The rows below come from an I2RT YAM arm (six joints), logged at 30 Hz.
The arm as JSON. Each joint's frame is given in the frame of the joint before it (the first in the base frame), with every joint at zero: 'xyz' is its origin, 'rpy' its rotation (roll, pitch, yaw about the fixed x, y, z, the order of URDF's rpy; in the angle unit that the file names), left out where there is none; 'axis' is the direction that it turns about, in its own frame. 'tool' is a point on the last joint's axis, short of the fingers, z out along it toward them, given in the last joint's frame.
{
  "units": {
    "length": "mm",
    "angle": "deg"
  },
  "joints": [
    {
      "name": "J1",
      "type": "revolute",
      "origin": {
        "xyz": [
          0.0,
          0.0,
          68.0
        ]
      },
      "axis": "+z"
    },
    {
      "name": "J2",
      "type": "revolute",
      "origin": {
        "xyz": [
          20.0,
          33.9,
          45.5
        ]
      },
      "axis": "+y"
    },
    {
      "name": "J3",
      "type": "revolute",
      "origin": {
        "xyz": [
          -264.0,
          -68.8,
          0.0
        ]
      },
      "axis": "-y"
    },
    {
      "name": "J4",
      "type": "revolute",
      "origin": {
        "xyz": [
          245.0,
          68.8,
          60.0
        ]
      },
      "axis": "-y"
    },
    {
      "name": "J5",
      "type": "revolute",
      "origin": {
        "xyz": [
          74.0,
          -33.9,
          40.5
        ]
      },
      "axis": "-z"
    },
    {
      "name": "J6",
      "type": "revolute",
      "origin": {
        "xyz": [
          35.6,
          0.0,
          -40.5
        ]
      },
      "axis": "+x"
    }
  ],
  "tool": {
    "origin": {
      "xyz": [
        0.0,
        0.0,
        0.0
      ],
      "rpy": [
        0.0,
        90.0,
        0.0
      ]
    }
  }
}
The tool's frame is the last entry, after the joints.
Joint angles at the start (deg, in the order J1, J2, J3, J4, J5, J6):
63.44, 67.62, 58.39, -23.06, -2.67, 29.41
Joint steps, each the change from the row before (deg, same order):
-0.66, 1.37, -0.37, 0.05, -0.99, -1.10
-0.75, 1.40, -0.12, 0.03, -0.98, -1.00
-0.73, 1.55, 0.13, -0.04, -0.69, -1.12
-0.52, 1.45, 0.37, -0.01, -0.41, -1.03
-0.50, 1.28, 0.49, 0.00, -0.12, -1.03
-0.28, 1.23, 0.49, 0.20, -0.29, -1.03
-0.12, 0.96, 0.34, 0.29, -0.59, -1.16
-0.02, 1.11, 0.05, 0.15, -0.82, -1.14
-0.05, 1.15, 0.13, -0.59, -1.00, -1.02
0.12, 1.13, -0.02, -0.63, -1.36, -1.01
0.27, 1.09, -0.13, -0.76, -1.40, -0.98
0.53, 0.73, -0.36, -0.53, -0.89, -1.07
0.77, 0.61, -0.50, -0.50, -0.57, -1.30
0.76, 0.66, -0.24, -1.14, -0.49, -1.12
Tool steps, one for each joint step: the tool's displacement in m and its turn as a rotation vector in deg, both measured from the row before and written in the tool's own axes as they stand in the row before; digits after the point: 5 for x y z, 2 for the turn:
0.00236, -0.00460, 0.00801, 0.42, 1.67, -0.65
0.00102, -0.00446, 0.00743, 0.36, 1.46, -0.47
0.00009, -0.00425, 0.00751, 0.55, 1.31, -0.56
-0.00086, -0.00284, 0.00644, 0.46, 0.95, -0.61
-0.00170, -0.00249, 0.00526, 0.56, 0.57, -0.64
-0.00156, -0.00125, 0.00514, 0.14, 0.50, -0.80
-0.00093, -0.00037, 0.00419, -0.34, 0.49, -1.05
0.00126, -0.00081, 0.00579, -0.42, 1.13, -1.01
0.00223, -0.00128, 0.00574, -0.35, 1.82, -0.76
0.00335, -0.00060, 0.00611, -0.78, 2.15, -0.80
0.00425, -0.00014, 0.00628, -0.89, 2.38, -0.80
0.00474, 0.00099, 0.00525, -0.70, 1.96, -1.12
0.00548, 0.00193, 0.00525, -0.57, 1.93, -1.51
0.00527, 0.00204, 0.00481, -0.40, 2.30, -1.23

